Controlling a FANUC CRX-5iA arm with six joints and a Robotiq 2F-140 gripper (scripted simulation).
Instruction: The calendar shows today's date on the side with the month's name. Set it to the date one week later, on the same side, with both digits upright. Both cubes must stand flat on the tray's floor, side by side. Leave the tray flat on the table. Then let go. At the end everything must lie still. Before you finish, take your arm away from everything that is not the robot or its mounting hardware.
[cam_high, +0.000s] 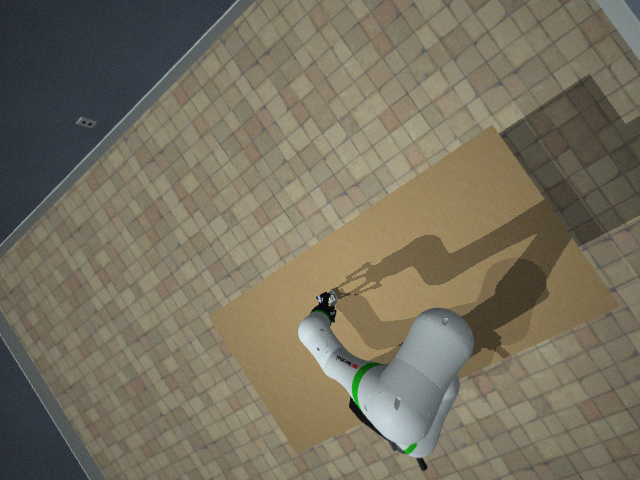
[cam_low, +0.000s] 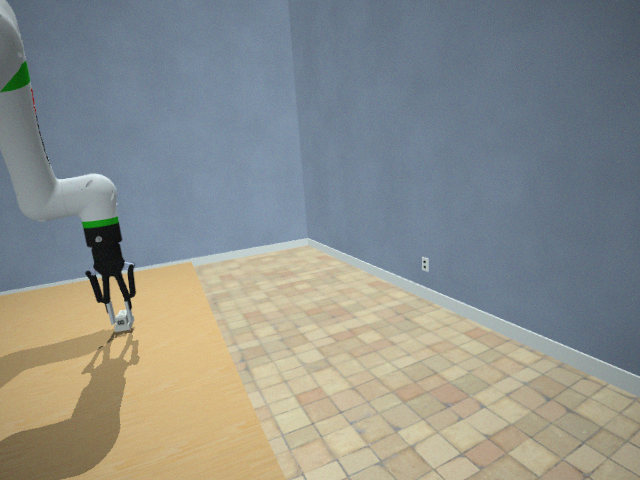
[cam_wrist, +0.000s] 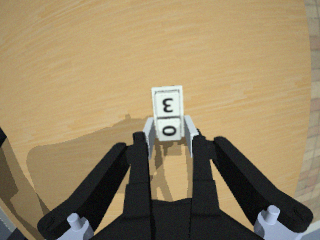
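The white tray lies 2 cm to the left of my hand and 4 cm below it.
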